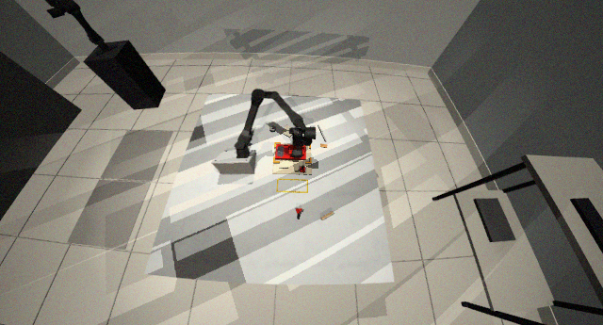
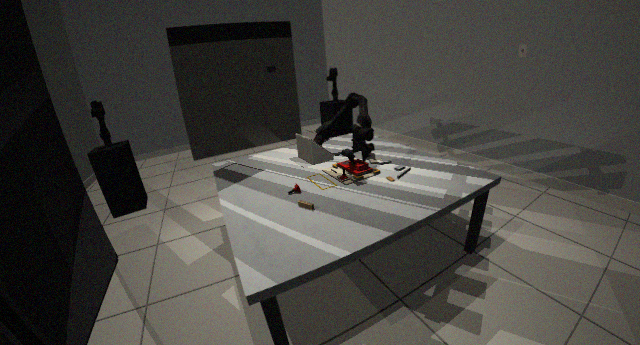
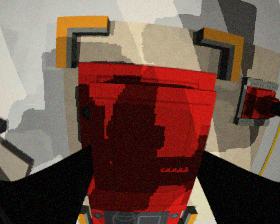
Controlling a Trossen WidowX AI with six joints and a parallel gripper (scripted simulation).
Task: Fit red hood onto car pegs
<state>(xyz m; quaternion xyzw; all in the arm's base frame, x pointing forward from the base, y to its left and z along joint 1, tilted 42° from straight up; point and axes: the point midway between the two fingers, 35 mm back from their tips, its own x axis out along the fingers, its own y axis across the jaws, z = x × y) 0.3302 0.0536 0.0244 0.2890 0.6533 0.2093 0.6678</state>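
My gripper tip is 20 mm past the tan jig, 20 mm to the left of it and 30 mm above it. Also, from my gripper tip: wooden block 130 mm ahead, 430 mm to the right, 30 mm below; red hood 10 mm above.
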